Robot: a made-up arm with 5 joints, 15 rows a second.
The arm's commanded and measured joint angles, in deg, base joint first. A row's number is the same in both.
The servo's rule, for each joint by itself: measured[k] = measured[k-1] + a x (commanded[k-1-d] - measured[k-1]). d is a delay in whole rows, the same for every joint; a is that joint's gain. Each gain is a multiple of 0.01, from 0.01 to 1. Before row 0 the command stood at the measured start. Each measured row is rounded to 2 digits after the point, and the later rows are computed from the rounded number. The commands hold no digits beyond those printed.
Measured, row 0:
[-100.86 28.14 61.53 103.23 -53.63]
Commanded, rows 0 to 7:
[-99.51 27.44 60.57 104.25 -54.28]
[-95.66 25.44 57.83 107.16 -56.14]
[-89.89 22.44 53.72 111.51 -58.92]
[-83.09 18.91 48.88 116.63 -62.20]
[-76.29 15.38 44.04 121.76 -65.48]
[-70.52 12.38 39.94 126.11 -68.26]
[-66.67 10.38 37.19 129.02 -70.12]
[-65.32 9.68 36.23 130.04 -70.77]
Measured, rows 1 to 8:
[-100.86 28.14 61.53 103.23 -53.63]
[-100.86 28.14 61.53 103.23 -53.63]
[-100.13 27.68 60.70 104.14 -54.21]
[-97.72 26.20 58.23 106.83 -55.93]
[-93.49 23.72 54.35 111.00 -58.59]
[-87.87 20.55 49.65 116.01 -61.80]
[-81.62 17.14 44.83 121.13 -65.08]
[-75.63 14.00 40.62 125.56 -67.91]
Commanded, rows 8 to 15:
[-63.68 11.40 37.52 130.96 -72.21]
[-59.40 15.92 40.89 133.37 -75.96]
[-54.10 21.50 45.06 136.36 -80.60]
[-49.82 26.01 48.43 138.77 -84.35]
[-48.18 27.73 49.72 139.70 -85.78]
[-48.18 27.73 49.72 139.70 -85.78]
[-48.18 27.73 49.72 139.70 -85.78]
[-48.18 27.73 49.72 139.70 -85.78]
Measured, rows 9 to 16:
[-70.79 11.61 37.67 128.64 -69.88]
[-67.84 10.34 36.43 129.89 -70.67]
[-65.59 11.04 37.37 130.84 -72.04]
[-62.25 14.26 40.40 133.09 -75.53]
[-57.85 19.04 44.41 136.00 -80.04]
[-53.51 23.64 47.87 138.47 -83.88]
[-50.63 26.34 49.46 139.56 -85.57]
[-49.31 27.26 49.68 139.68 -85.76]

